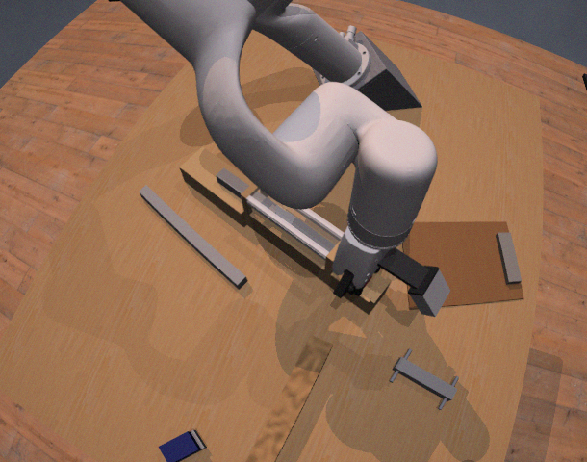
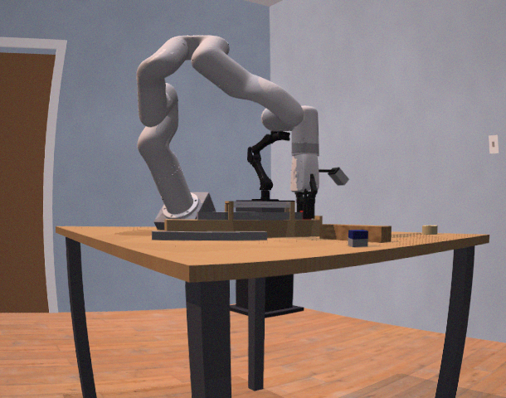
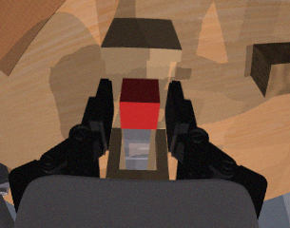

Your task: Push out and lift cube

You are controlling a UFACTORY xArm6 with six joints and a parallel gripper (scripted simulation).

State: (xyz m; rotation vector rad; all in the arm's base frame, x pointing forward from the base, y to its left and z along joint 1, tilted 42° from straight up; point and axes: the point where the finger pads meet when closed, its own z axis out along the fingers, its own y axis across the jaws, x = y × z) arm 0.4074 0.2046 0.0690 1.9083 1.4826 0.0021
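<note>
Now: the red cube 1 cm below my hand. The rest, counted from my hand: wooden ledge 12 cm to the right, 5 cm behind, 1 cm below; grey pegged piece 15 cm to the left, 12 cm ahead, 6 cm below; rough textured strip 22 cm ahead, 5 cm below, 4 cm to the right.
</note>
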